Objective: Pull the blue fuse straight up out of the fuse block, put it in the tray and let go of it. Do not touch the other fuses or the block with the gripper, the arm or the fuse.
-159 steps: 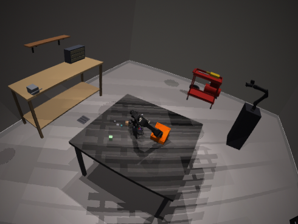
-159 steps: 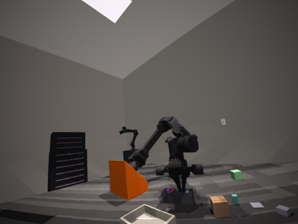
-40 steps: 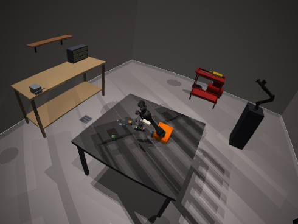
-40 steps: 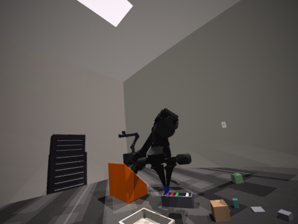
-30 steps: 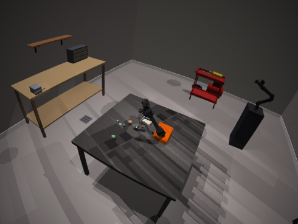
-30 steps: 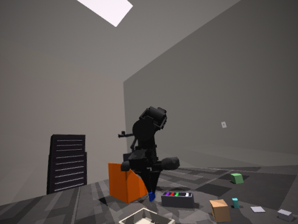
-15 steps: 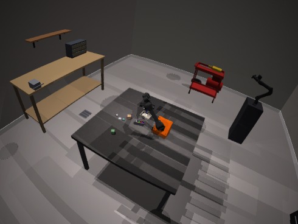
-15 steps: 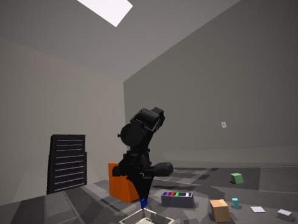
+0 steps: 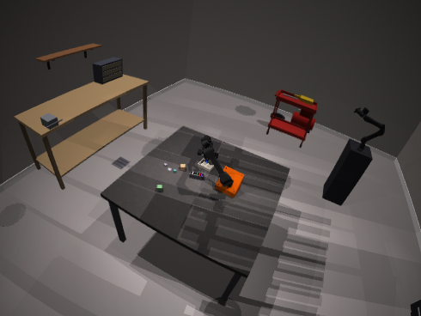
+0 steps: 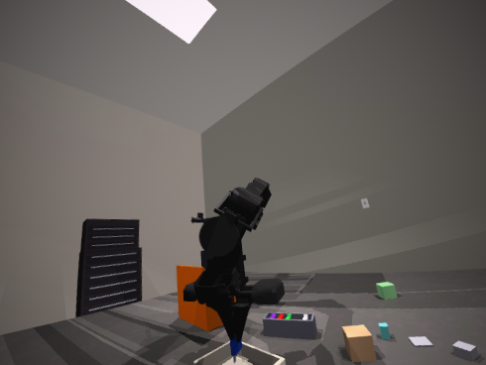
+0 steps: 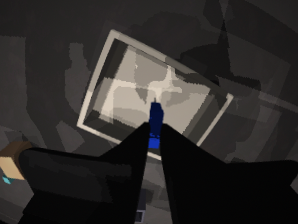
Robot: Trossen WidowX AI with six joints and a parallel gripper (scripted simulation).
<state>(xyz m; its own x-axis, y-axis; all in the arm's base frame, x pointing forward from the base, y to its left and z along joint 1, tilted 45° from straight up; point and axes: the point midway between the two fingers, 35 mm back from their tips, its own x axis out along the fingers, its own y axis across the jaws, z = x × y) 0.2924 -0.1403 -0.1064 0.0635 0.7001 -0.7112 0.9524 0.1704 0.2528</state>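
Now: the blue fuse 10 mm below my gripper tip. The rest, counted from my gripper tip: white tray (60 mm below).
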